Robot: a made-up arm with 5 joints. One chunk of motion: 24 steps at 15 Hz.
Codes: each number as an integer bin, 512 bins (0 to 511) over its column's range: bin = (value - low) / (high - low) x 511, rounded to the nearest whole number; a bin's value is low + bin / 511 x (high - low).
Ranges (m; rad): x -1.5..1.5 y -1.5..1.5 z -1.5..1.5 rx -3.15..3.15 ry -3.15..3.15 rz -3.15..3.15
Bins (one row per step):
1: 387 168 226 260 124 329
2: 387 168 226 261 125 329
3: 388 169 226 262 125 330
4: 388 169 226 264 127 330
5: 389 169 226 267 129 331
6: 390 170 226 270 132 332
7: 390 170 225 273 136 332
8: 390 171 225 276 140 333
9: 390 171 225 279 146 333
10: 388 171 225 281 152 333
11: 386 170 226 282 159 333
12: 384 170 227 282 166 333
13: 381 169 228 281 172 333
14: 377 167 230 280 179 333
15: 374 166 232 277 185 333
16: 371 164 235 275 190 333
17: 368 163 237 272 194 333
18: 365 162 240 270 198 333
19: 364 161 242 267 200 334
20: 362 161 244 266 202 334
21: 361 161 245 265 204 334
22: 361 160 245 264 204 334
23: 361 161 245 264 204 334
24: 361 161 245 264 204 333
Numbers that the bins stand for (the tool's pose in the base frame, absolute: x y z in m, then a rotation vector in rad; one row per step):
1: 0.7720 -0.5137 -0.1732 0.0555 -1.6212 0.9062
2: 0.7720 -0.5137 -0.1732 0.0678 -1.6089 0.9062
3: 0.7779 -0.5078 -0.1732 0.0801 -1.6089 0.9185
4: 0.7779 -0.5078 -0.1732 0.1048 -1.5842 0.9185
5: 0.7838 -0.5078 -0.1732 0.1418 -1.5596 0.9308
6: 0.7896 -0.5020 -0.1732 0.1788 -1.5226 0.9432
7: 0.7896 -0.5020 -0.1791 0.2158 -1.4733 0.9432
8: 0.7896 -0.4961 -0.1791 0.2527 -1.4240 0.9555
9: 0.7896 -0.4961 -0.1791 0.2897 -1.3500 0.9555
10: 0.7779 -0.4961 -0.1791 0.3144 -1.2760 0.9555
11: 0.7661 -0.5020 -0.1732 0.3267 -1.1897 0.9555
12: 0.7544 -0.5020 -0.1673 0.3267 -1.1034 0.9555
13: 0.7368 -0.5078 -0.1614 0.3144 -1.0295 0.9555
14: 0.7133 -0.5196 -0.1497 0.3021 -0.9432 0.9555
15: 0.6957 -0.5254 -0.1380 0.2651 -0.8692 0.9555
16: 0.6781 -0.5372 -0.1204 0.2404 -0.8075 0.9555
17: 0.6605 -0.5431 -0.1086 0.2034 -0.7582 0.9555
18: 0.6429 -0.5489 -0.0910 0.1788 -0.7089 0.9555
19: 0.6370 -0.5548 -0.0793 0.1418 -0.6842 0.9678
20: 0.6252 -0.5548 -0.0675 0.1295 -0.6596 0.9678
21: 0.6194 -0.5548 -0.0616 0.1171 -0.6349 0.9678
22: 0.6194 -0.5607 -0.0616 0.1048 -0.6349 0.9678
23: 0.6194 -0.5548 -0.0616 0.1048 -0.6349 0.9678
24: 0.6194 -0.5548 -0.0616 0.1048 -0.6349 0.9555

